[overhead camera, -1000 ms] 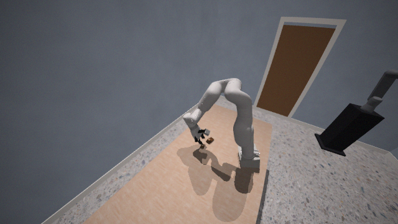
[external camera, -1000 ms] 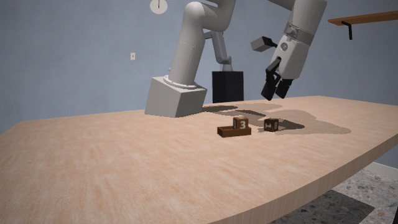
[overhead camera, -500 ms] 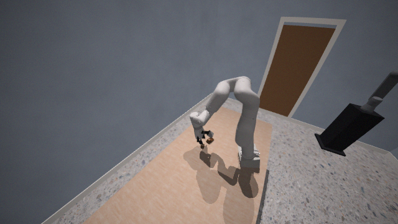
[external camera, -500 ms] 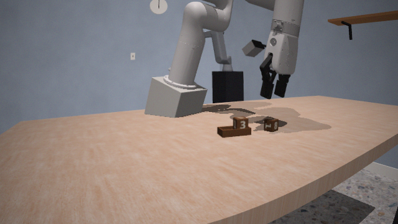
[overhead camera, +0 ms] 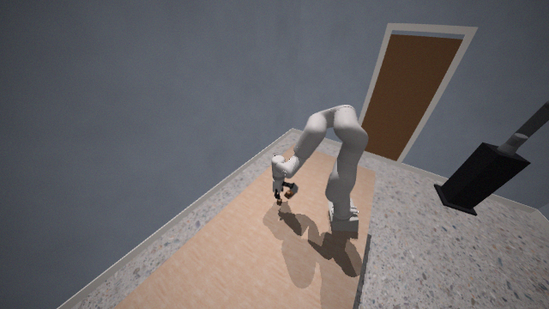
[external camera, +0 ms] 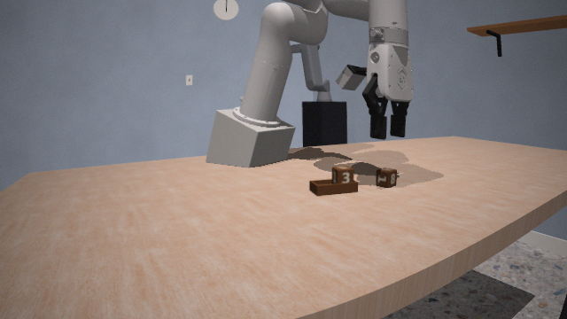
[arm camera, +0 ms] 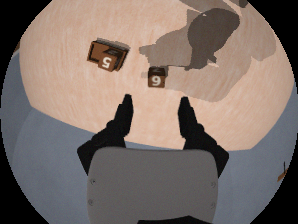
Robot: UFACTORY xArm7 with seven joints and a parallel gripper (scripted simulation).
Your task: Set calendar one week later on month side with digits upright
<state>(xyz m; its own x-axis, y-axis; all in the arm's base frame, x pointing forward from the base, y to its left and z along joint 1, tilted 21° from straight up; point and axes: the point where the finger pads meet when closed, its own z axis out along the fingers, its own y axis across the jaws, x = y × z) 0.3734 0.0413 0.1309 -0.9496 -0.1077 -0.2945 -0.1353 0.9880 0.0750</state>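
Now: hand 9 cm above the cube. The rest, counted from my hand: brown wooden tray 10 cm to the right, 10 cm below, 4 cm behind.
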